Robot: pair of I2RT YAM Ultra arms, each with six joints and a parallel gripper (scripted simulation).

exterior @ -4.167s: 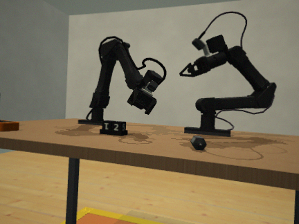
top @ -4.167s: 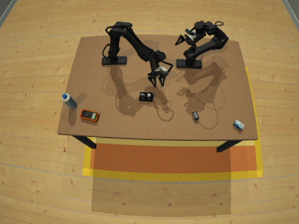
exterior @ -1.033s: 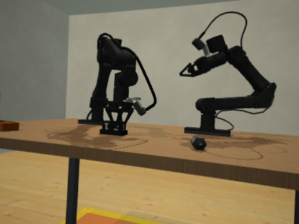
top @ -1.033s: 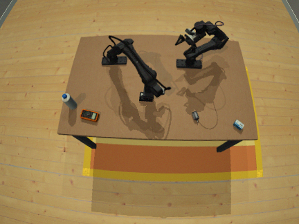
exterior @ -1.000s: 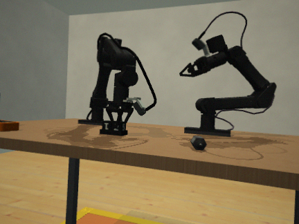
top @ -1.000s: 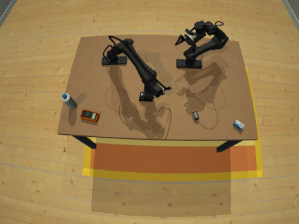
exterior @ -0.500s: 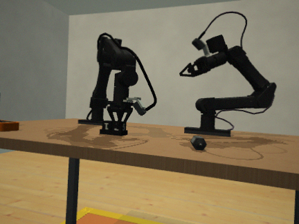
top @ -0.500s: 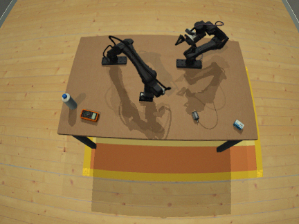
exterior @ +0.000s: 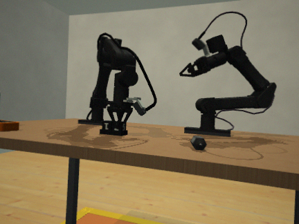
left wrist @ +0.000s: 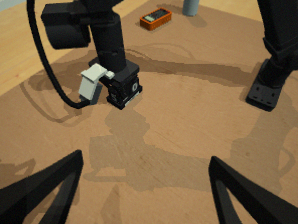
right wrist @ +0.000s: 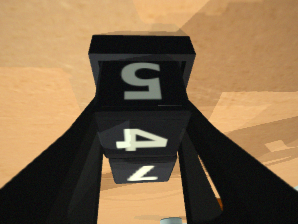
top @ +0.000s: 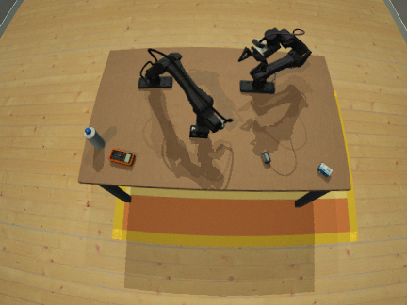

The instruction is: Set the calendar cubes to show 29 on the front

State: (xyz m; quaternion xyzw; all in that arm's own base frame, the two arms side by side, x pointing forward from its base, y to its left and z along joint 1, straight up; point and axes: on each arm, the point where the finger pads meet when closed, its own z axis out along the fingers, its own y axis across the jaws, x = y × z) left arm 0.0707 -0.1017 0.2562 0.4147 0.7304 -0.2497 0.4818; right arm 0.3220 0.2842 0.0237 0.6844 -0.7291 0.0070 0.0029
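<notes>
Now: the black calendar tray 20 mm to the right of my right hand and 20 mm below it.
</notes>
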